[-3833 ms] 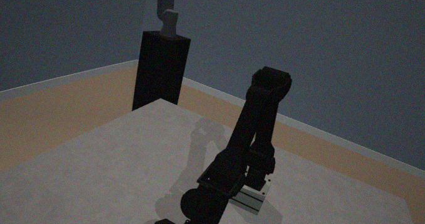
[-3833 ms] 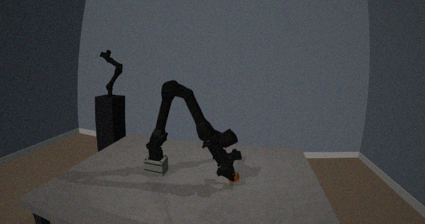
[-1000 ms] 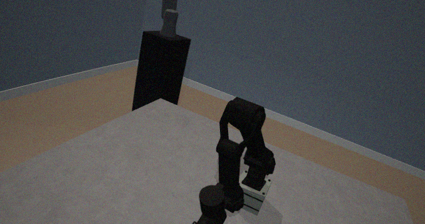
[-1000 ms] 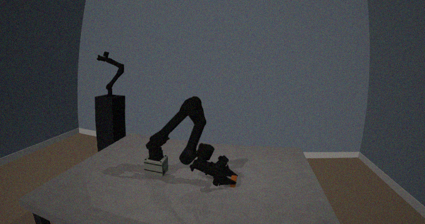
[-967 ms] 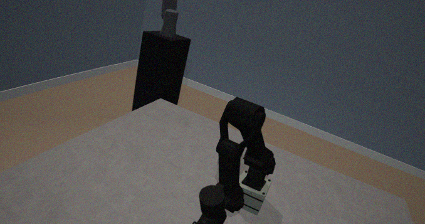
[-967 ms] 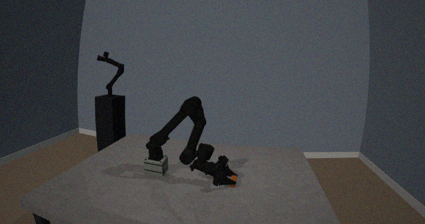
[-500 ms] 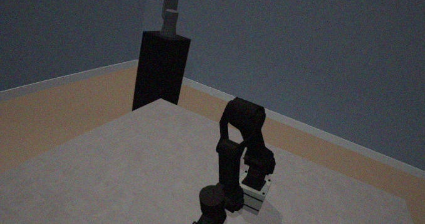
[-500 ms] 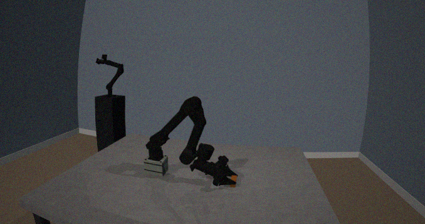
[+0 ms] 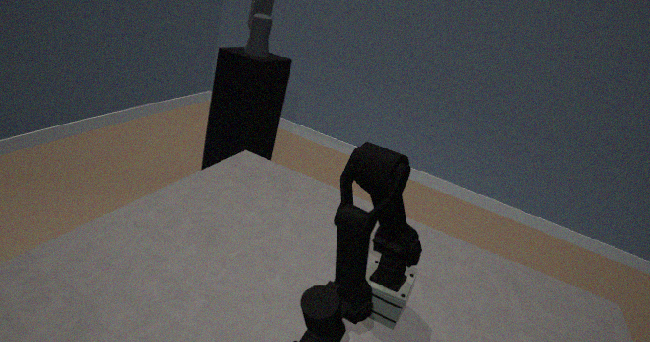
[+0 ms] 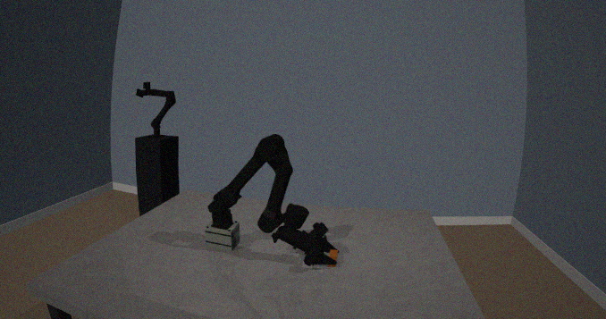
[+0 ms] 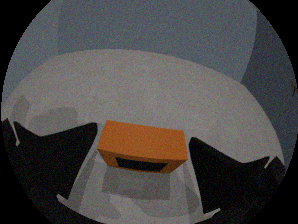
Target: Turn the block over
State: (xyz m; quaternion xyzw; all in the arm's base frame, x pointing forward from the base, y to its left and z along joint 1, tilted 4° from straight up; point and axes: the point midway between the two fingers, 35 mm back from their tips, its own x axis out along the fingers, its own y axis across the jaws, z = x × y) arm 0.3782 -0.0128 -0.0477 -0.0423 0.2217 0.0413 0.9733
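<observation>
Right now my gripper tip is 2 cm past the orange block.
</observation>
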